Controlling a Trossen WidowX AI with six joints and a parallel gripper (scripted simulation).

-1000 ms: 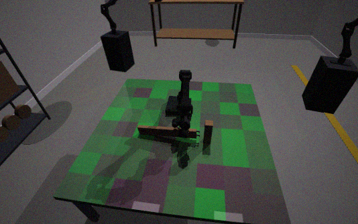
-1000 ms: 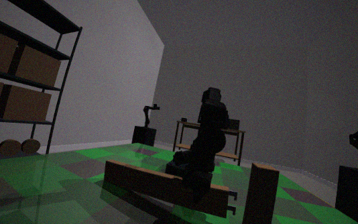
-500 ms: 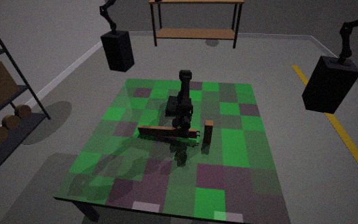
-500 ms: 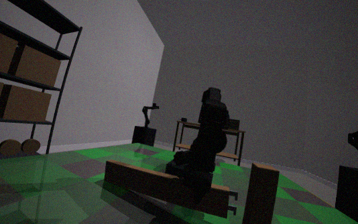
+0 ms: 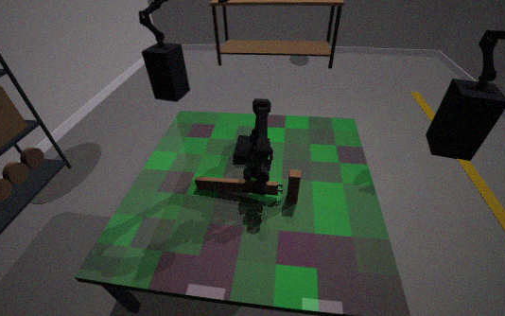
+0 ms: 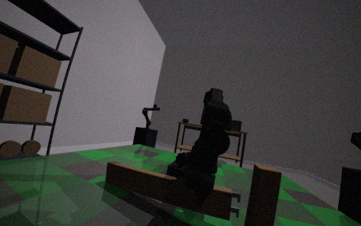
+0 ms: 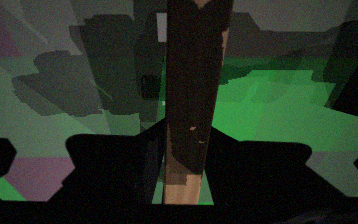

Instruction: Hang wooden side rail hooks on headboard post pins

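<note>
The headboard post is 2 cm behind my gripper tip, 15 cm to the left of it and 4 cm above it.
</note>
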